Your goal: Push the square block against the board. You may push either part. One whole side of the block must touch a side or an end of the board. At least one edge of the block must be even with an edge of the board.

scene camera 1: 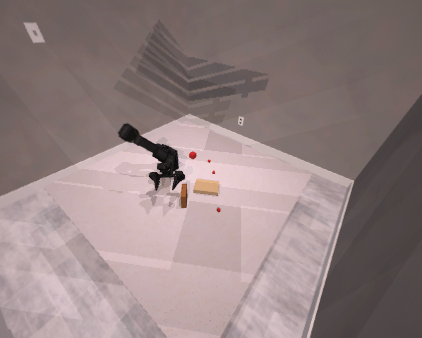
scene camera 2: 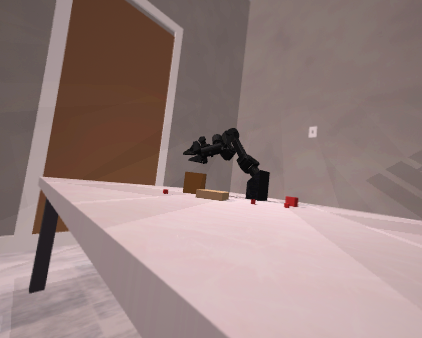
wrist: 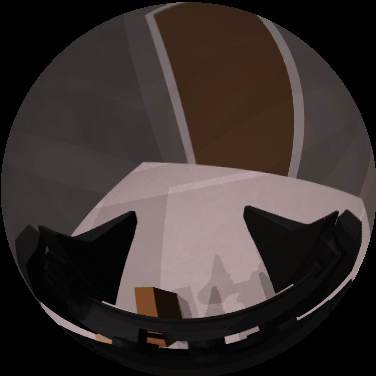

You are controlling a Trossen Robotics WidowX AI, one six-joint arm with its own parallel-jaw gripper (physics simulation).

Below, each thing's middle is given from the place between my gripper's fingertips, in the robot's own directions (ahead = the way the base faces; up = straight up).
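You'd find the dark brown square block (wrist: 152, 301) 10 mm ahead of my hand, 120 mm to the left of it and 140 mm below it.
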